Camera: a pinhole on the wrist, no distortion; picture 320 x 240 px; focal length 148.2 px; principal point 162.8 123.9 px. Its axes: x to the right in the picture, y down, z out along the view. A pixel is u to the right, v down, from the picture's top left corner.
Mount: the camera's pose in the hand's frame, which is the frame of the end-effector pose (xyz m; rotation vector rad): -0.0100 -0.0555 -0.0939 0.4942 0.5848 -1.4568
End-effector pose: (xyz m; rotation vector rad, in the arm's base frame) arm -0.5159 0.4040 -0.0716 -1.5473 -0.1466 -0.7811
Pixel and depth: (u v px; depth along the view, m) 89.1 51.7 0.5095
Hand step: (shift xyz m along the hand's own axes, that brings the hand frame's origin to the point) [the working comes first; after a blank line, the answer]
In the camera's frame: -0.2534 -0.2482 0.5095

-0.2282 -0.2008 0.4688
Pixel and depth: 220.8 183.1 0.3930
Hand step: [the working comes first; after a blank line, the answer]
In the camera's frame: 0.1538 0.1570 0.3930

0.1769 -0.4146 0.1032
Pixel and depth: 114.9 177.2 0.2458
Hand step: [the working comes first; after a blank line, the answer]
In the camera's frame: -0.0794 0.0884 0.2458

0.0933 -0.1458 0.1421
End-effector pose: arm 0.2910 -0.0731 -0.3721 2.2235 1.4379 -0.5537
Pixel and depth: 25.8 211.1 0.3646
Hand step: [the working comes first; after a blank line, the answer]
In the camera's frame: -0.3370 0.2145 0.3646

0.2216 -0.0160 0.3933
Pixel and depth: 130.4 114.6 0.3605
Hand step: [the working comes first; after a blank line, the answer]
In the camera's frame: -0.0788 -0.0226 0.3605

-0.0096 -0.2262 0.2341
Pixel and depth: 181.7 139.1 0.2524
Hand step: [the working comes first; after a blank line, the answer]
In the camera's frame: 0.0322 0.0259 0.2524

0.0339 -0.2396 0.0782
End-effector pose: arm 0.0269 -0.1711 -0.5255 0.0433 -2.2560 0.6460
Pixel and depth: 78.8 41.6 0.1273
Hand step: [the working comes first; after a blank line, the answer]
In the camera's frame: -0.0722 -0.0707 0.1273

-0.0734 -0.0855 0.0527
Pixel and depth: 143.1 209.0 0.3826
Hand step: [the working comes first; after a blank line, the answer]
In the camera's frame: -0.0509 0.2197 0.3826

0.2343 -0.2470 0.2237
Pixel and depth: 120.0 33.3 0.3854
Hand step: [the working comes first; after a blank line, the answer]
In the camera's frame: -0.1113 -0.2356 0.3854

-0.2210 -0.2301 0.2822
